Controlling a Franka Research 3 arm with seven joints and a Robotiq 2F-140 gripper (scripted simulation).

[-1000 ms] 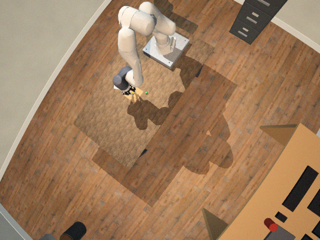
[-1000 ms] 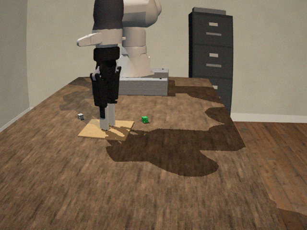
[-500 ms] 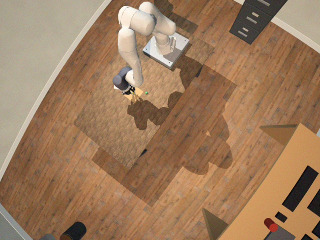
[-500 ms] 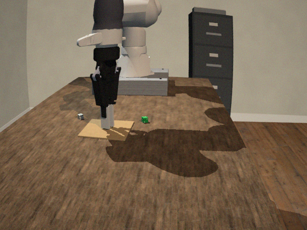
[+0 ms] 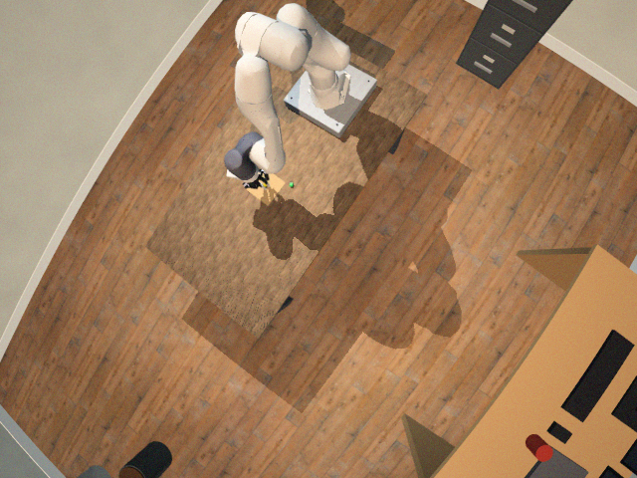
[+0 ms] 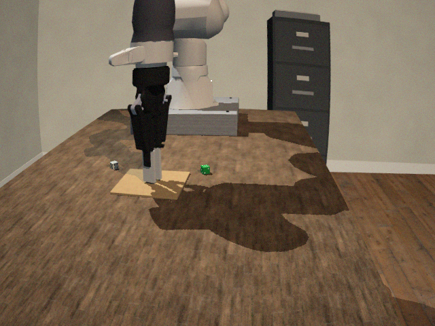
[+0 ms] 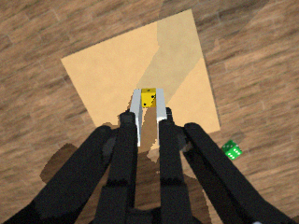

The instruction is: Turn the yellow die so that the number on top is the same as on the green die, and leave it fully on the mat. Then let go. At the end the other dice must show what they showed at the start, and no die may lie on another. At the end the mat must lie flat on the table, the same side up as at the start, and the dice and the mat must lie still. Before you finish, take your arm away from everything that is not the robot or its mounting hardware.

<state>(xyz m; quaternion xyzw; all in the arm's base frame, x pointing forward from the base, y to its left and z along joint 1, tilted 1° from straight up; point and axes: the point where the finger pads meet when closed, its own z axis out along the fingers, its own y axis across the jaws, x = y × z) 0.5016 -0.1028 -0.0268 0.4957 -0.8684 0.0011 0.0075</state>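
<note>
Now: hand 4 cm above the tan mat. Round my hand: white die (10 cm behind, 10 cm to the right, 3 cm below); yellow die (3 cm below); green die (5 cm behind, 11 cm to the left, 3 cm below).
</note>
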